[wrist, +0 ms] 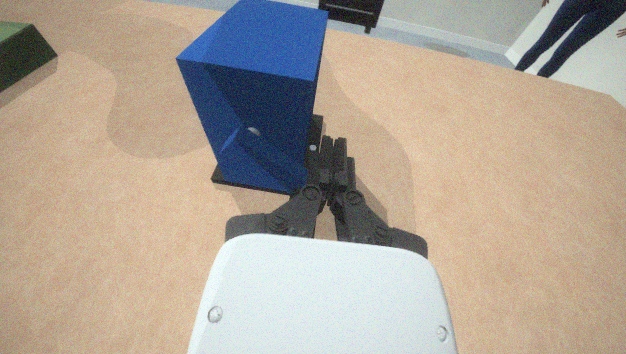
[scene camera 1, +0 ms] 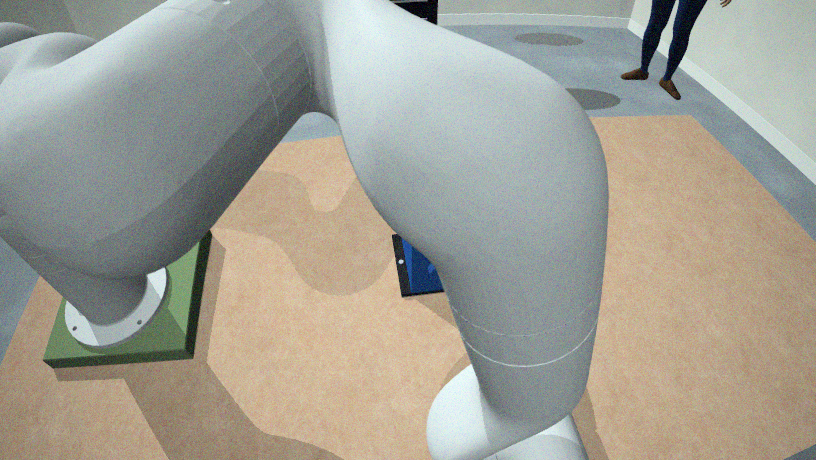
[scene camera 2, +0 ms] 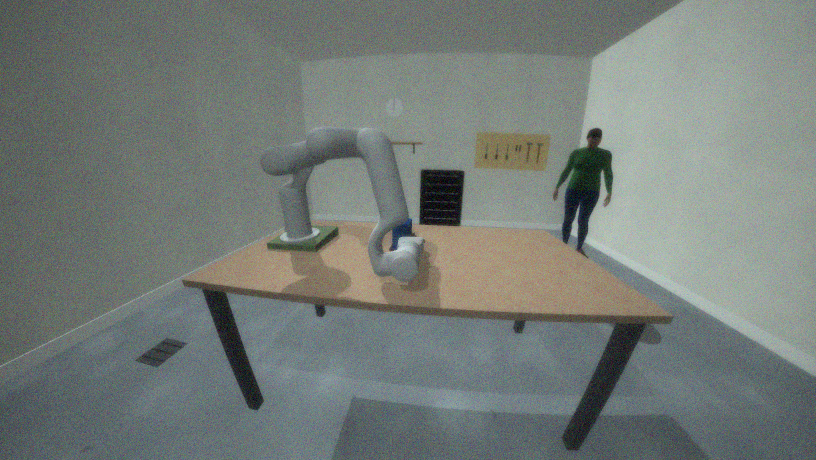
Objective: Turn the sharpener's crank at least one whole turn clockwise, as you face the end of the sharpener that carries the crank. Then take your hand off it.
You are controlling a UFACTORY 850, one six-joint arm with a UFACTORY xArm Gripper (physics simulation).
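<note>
The blue sharpener (scene camera 1: 421,274) (scene camera 2: 401,229) (wrist: 265,45) stands upright on its black base (scene camera 1: 401,280) (wrist: 316,130). In scene camera 1 the arm covers much of it. In the wrist view a small pale disc shows on its shaded near face; the crank and its knob cannot be made out. My gripper (wrist: 330,150) is shut with its fingers together and nothing between them. It is close by the sharpener's right side in the wrist view, its fingers overlapping the base's right edge; whether they touch is unclear. The fingers are hidden in both scene views.
The wooden table (scene camera 1: 685,257) (scene camera 2: 514,274) (wrist: 500,175) carries the arm's green mounting plate (scene camera 1: 177,320) (scene camera 2: 328,235) (wrist: 25,55) at the left. A black cabinet (scene camera 2: 441,197) stands by the back wall. A person in green (scene camera 2: 585,171) stands beyond the table at the right.
</note>
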